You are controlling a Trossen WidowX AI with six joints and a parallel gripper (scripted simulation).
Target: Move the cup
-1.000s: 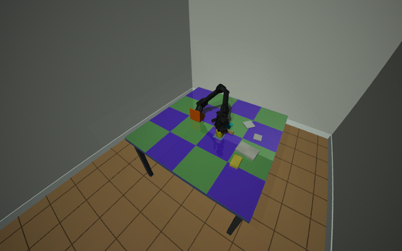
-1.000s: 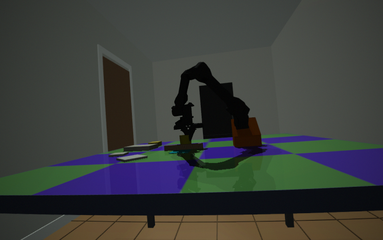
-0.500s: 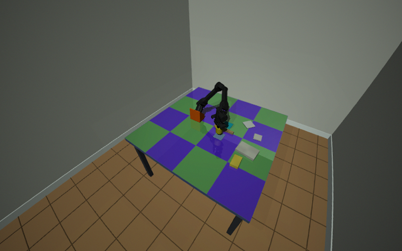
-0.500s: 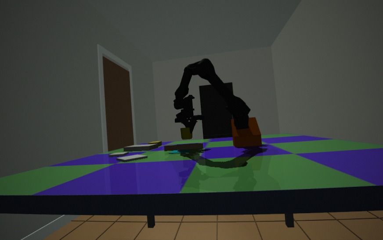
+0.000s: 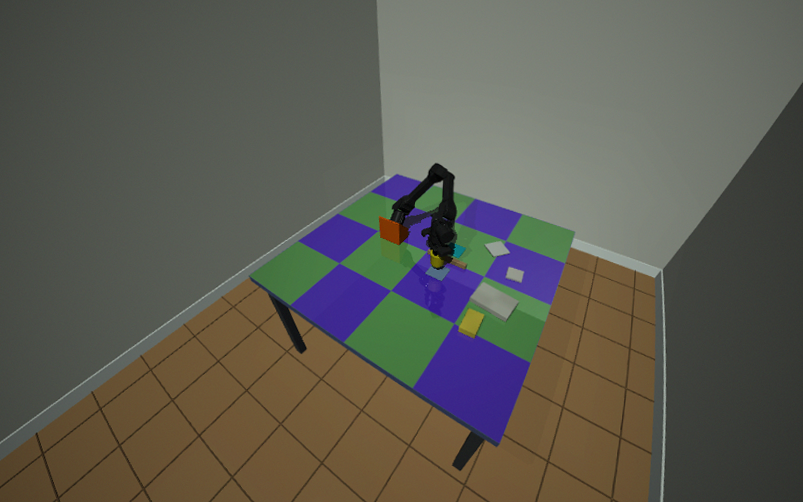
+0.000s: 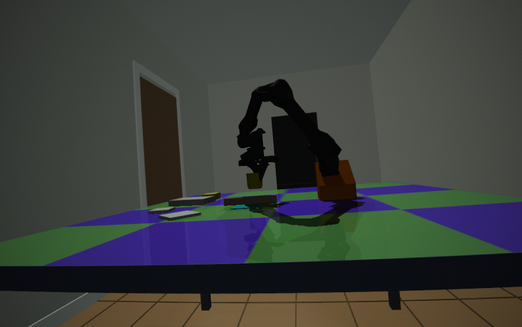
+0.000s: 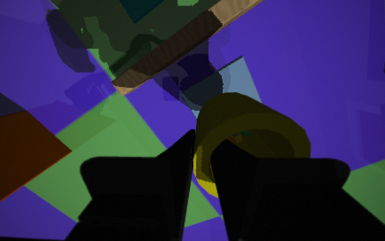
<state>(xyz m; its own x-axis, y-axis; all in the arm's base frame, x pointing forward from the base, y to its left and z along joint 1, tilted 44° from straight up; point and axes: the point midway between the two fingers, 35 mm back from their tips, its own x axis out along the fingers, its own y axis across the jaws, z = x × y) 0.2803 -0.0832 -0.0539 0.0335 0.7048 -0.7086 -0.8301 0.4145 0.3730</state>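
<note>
The cyan pad lies 4 cm ahead of my gripper tip, 17 cm to the left of it and 9 cm below it. The rest, counted from my gripper tip: wooden bar 4 cm ahead, 8 cm to the left, 8 cm below; then olive-yellow cup 2 cm ahead, 2 cm to the right.
</note>
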